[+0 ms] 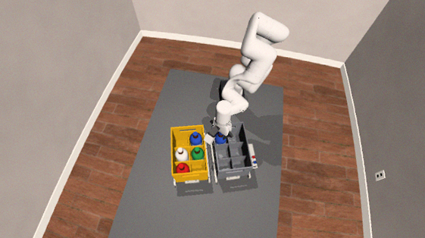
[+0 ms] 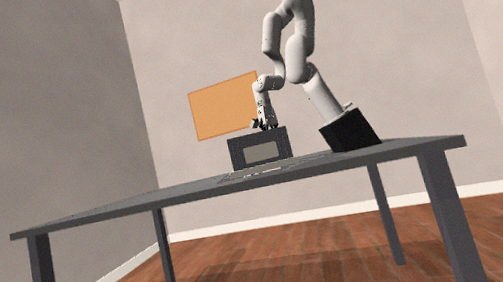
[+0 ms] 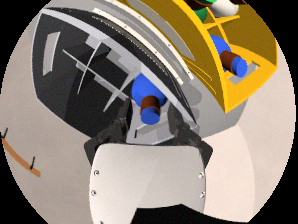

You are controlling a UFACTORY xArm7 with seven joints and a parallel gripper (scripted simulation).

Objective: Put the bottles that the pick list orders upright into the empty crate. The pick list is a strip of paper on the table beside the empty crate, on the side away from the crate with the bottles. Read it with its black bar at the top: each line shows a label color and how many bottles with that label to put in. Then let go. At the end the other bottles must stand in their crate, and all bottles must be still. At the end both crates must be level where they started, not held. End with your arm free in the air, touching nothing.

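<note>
My gripper is now 20 cm to the left of the red-label bottle, 20 cm short of it and 7 cm above it. The rest, counted from my hand: grey crate 8 cm ahead, 7 cm below, 6 cm to the left; then yellow crate 17 cm to the right, 11 cm ahead, 7 cm below; then green bottle 13 cm to the right, 10 cm ahead, 7 cm below.
</note>
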